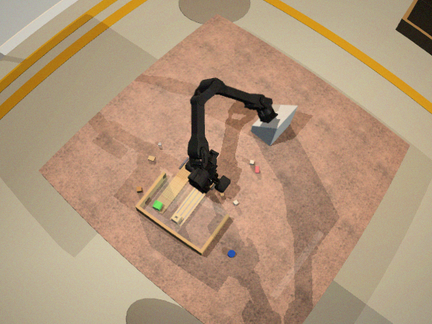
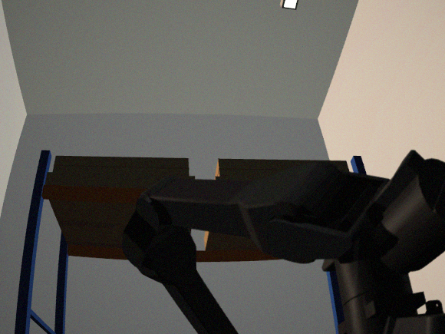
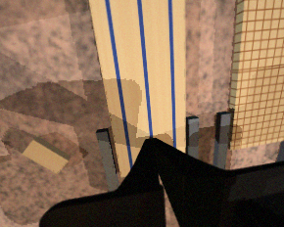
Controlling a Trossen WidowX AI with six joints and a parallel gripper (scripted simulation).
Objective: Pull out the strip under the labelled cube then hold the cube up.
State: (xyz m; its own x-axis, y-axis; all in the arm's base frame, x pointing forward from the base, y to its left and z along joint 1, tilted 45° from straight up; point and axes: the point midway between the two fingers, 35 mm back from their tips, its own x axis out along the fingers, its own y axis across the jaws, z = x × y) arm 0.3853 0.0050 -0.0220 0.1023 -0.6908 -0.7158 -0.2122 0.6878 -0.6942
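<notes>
Right now my gripper tip is 9 cm short of the lined strip and 2 cm to the right of it. Round my gripper tip: tan cube marked k (20 cm ahead, 4 cm to the left, 2 cm above); then red block (20 cm behind, 10 cm to the left); then blue disc (29 cm to the left, 14 cm ahead).
</notes>
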